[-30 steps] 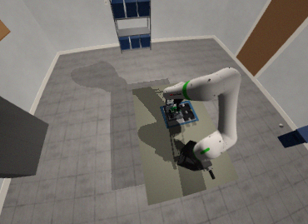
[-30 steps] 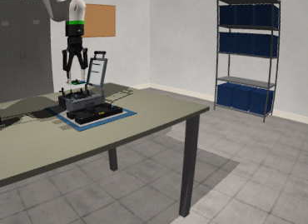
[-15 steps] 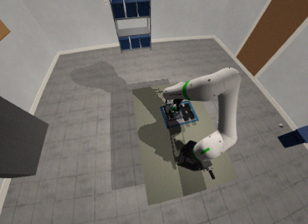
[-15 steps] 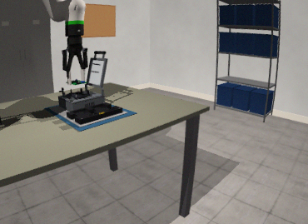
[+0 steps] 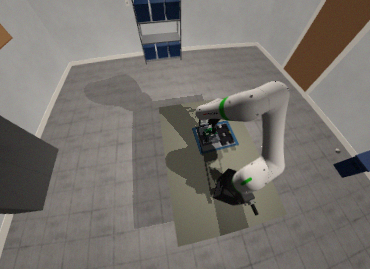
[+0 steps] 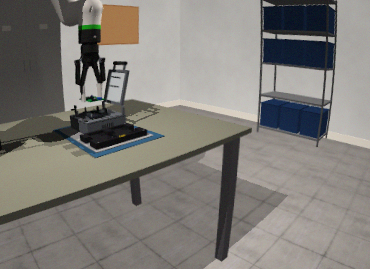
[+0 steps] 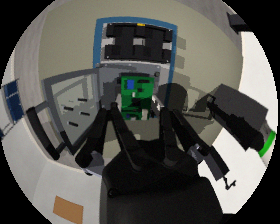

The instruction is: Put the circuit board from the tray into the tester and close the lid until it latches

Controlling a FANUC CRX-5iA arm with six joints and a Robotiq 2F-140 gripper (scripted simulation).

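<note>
Right now the green circuit board is 20 mm below my hand. Also, from my hand: tester lid: 130 mm ahead, 30 mm above, 10 mm to the right; then tester plate: 80 mm below, 10 mm to the left, 10 mm ahead.
</note>
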